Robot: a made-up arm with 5 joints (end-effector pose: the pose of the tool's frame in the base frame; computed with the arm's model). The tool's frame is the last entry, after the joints.
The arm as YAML. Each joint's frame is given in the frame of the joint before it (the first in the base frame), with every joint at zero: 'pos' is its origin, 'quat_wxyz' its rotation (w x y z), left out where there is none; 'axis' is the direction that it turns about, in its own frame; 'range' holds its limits. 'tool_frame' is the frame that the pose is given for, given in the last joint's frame.
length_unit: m
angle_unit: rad
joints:
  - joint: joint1
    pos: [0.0, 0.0, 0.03]
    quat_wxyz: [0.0, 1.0, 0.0, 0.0]
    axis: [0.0, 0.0, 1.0]
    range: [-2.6, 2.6]
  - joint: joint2
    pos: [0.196, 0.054, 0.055]
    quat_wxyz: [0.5, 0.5, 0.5, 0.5]
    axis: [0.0, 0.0, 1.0]
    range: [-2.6, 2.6]
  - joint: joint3
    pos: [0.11, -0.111, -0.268]
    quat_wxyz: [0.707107, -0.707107, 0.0, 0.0]
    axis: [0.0, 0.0, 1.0]
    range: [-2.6, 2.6]
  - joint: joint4
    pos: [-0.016, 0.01, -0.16]
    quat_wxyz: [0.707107, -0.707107, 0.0, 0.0]
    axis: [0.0, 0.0, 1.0]
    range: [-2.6, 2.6]
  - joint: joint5
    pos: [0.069, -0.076, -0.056]
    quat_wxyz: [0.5, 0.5, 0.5, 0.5]
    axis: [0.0, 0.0, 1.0]
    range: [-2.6, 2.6]
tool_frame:
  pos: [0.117, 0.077, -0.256]
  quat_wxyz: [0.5, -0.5, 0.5, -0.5]
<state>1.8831 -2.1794 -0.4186 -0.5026 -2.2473</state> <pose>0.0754 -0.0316 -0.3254 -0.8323 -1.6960 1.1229</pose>
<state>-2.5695 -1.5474 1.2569 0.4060 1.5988</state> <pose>-0.0221 0.0149 -0.0181 -0.8603 2.7779 -0.3616</pose>
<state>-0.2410 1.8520 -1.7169 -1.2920 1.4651</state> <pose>-0.1601 -0.4407 -0.3479 -2.8239 0.1061 -0.2469</pose>
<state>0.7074 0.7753 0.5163 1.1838 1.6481</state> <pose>-0.2348 -0.0292 -0.0919 -0.8989 -0.9439 -0.5047</pose>
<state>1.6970 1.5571 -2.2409 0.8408 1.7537</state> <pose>-0.0660 0.0558 -0.1852 1.1466 2.3214 -0.9833</pose>
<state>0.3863 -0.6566 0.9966 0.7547 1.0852</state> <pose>-0.0401 0.0245 0.0257 -1.8522 -0.4214 -0.5316</pose>
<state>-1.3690 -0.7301 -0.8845 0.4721 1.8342</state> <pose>0.0611 -0.1955 0.0487 -1.1471 1.2787 -2.5470</pose>
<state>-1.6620 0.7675 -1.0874 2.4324 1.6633</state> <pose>0.4297 0.1440 -0.0187 -0.7224 2.2057 -0.8166</pose>
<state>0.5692 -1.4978 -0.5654 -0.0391 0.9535</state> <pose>-0.1374 0.2704 -0.0231 -1.0641 -0.0345 0.5292</pose>
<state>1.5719 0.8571 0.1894 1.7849 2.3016</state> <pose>-0.3759 0.1057 -0.1934 -1.6068 -0.9390 -0.0820</pose>
